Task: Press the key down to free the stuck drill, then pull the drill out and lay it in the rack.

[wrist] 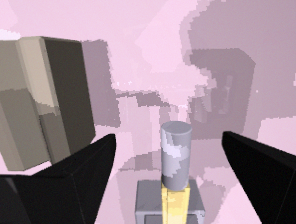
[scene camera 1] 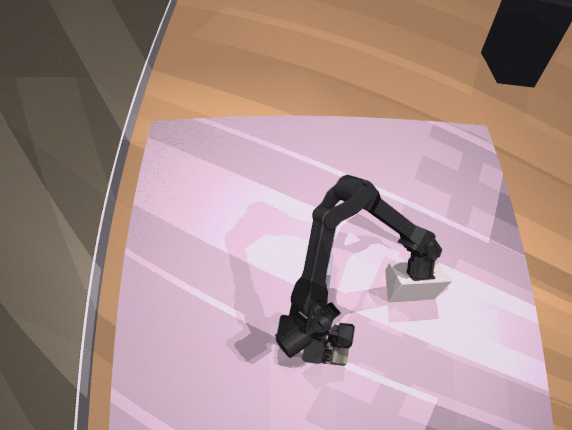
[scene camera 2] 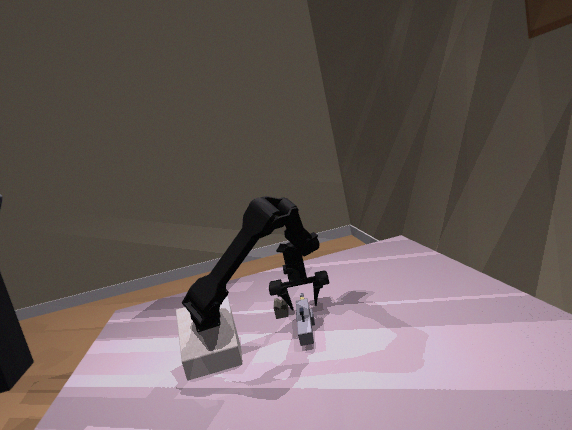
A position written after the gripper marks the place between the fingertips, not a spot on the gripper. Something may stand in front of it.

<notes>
The gripper [scene camera 1: 313,338] is open, holding nothing. Further things: a rack [wrist: 53,117].
The gripper shows as well in the wrist view [wrist: 168,138] and in scene camera 2 [scene camera 2: 304,307].
</notes>
